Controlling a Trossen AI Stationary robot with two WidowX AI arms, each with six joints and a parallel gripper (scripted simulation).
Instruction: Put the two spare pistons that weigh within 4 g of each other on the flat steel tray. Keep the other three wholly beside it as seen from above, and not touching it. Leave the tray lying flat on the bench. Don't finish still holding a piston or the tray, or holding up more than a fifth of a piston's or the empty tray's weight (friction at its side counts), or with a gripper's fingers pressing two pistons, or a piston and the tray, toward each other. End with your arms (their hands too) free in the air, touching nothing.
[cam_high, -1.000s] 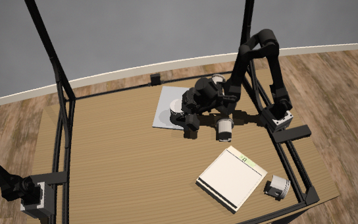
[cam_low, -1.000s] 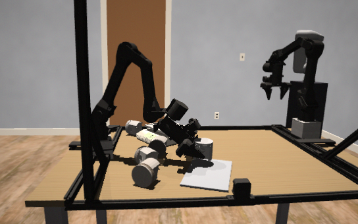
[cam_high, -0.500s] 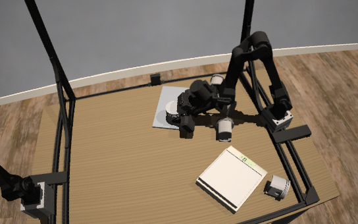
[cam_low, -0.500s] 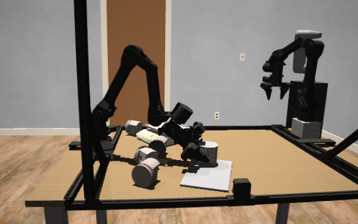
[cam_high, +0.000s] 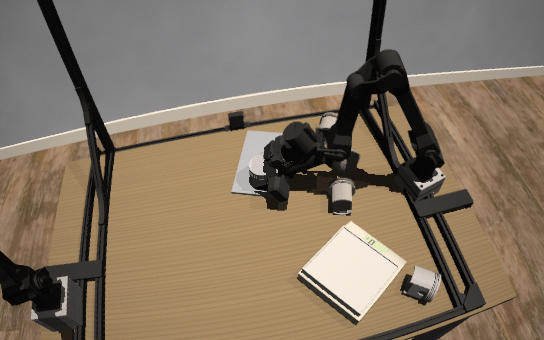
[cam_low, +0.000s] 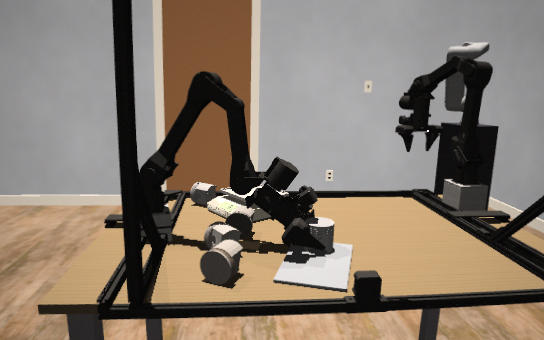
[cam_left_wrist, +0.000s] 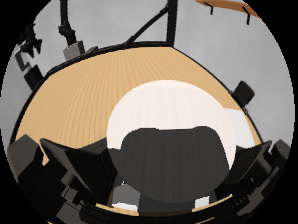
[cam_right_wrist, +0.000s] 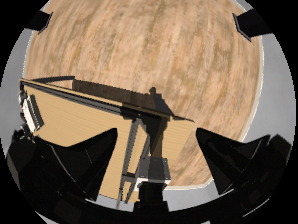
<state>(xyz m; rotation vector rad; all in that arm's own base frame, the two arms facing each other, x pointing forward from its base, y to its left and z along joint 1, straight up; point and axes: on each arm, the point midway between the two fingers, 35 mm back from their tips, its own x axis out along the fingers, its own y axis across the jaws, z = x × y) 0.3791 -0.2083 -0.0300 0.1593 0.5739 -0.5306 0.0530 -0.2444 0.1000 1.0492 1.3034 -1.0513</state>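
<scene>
The flat steel tray lies 70 mm behind my left hand, 20 mm to the left of it and 40 mm below it.
</scene>
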